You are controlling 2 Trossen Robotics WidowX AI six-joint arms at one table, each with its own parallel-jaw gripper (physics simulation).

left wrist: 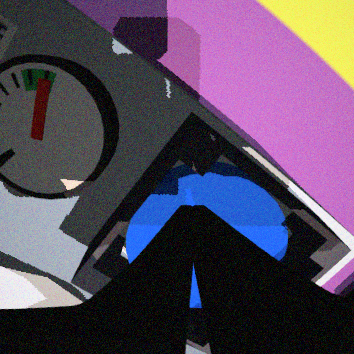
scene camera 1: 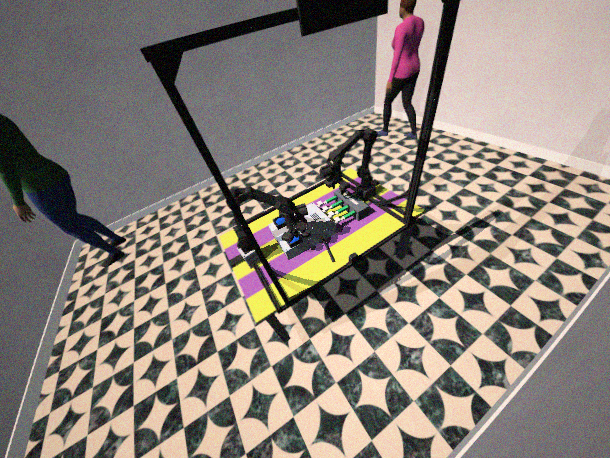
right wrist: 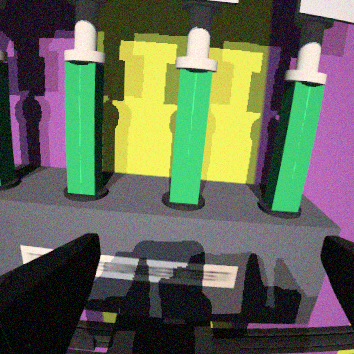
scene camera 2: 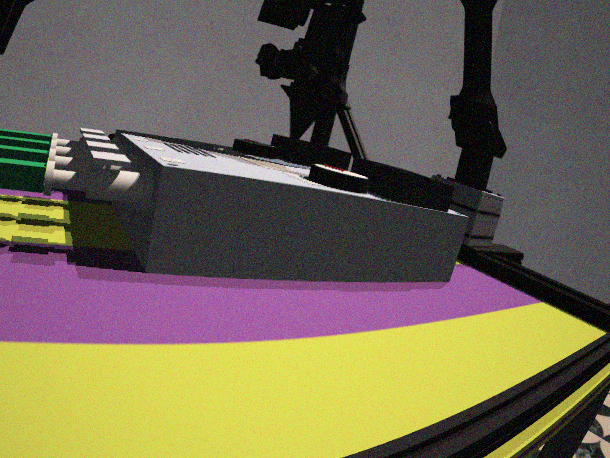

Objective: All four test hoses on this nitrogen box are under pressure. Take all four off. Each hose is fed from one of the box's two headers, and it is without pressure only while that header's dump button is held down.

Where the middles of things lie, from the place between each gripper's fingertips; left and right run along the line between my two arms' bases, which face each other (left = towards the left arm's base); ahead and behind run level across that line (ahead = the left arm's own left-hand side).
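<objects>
My left hand is 7 cm above the dark grey manifold (right wrist: pixel 230 258), 9 cm short of it and 47 cm to the left of it.
As for my right hand, the dark grey manifold is 110 mm below it, 50 mm behind it and 60 mm to the right of it. By its middle, the manifold is nearer to my right hand than to my left hand.
</objects>
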